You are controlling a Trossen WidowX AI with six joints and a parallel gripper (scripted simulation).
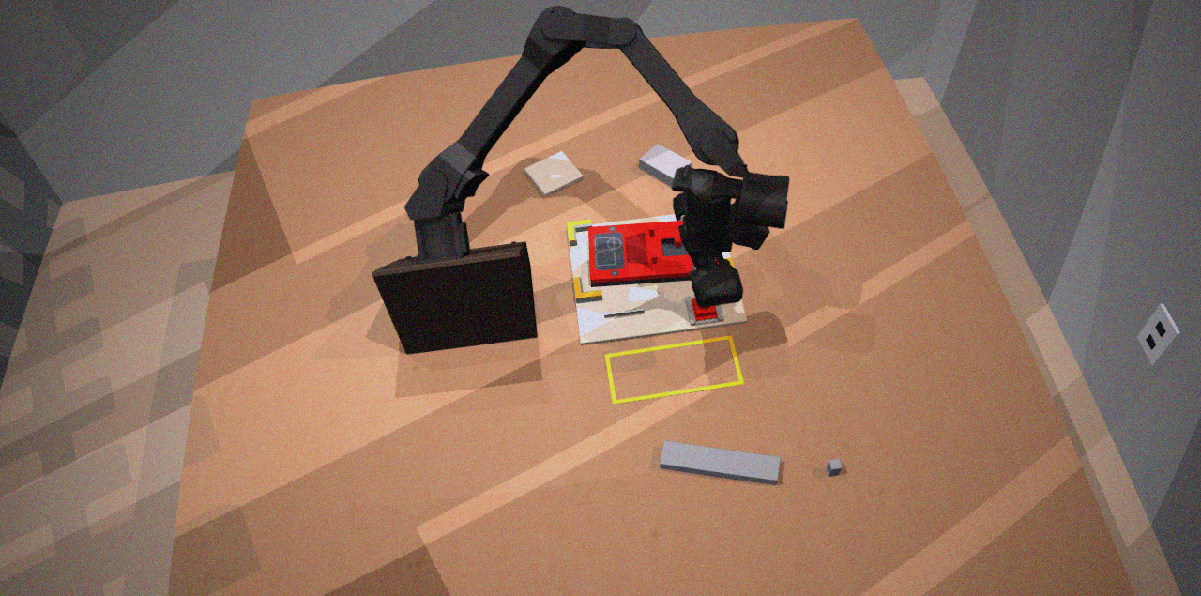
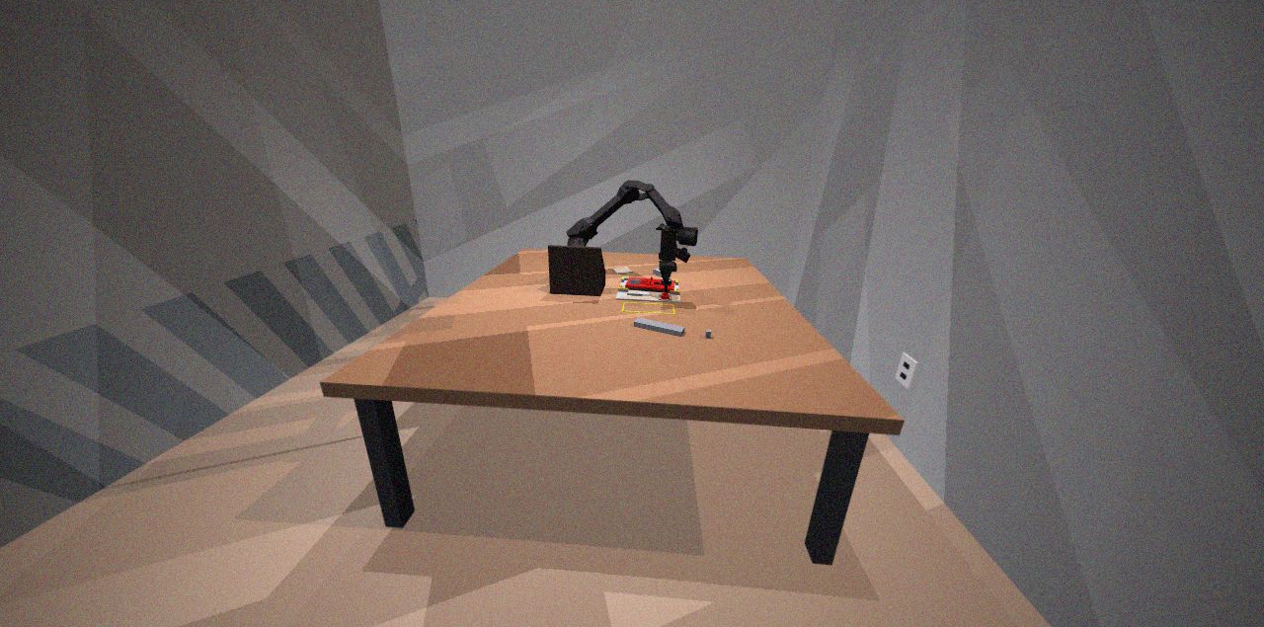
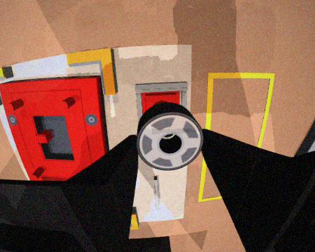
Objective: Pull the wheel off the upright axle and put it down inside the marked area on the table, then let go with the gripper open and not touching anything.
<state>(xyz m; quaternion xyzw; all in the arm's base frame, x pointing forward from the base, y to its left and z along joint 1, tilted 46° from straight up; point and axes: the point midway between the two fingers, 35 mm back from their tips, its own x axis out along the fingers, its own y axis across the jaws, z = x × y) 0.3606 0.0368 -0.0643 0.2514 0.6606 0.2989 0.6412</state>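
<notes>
The dark upright axle lies 40 mm below my gripper tip. From my gripper tip the other things lie so: grey block: 300 mm to the left, 60 mm below, 20 mm behind; long grey bar: 260 mm to the right, 60 mm below, 10 mm behind; wheel: right at my gripper tip.
</notes>
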